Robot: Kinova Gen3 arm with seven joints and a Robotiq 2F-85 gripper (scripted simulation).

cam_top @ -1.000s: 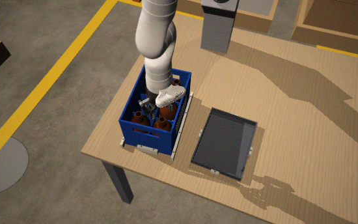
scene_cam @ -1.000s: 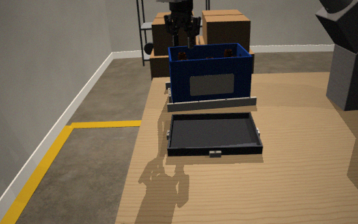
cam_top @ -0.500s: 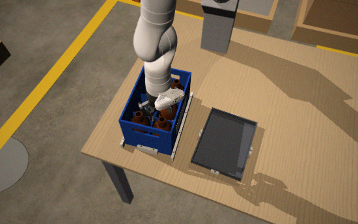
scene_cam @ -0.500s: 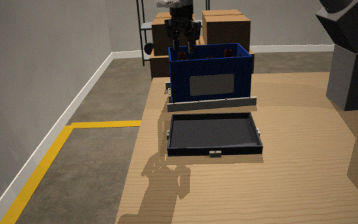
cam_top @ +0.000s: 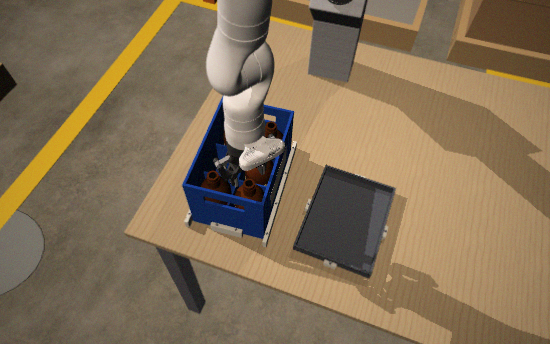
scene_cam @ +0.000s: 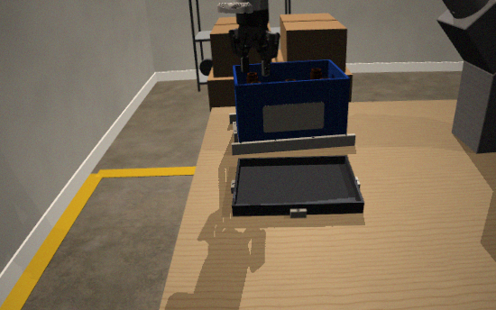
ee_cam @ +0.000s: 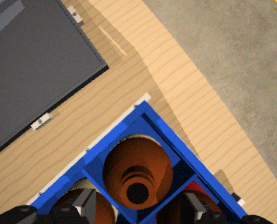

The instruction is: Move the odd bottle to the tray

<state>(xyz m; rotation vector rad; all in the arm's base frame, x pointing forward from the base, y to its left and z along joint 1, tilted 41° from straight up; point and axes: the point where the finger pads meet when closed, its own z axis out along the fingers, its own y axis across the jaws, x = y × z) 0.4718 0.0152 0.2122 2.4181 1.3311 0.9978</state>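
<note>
My hand is 12 cm above the blue crate, 7 cm to the left of it and 7 cm past it. Round my hand: dark grey tray (21 cm to the left, 19 cm below, 12 cm behind).
</note>
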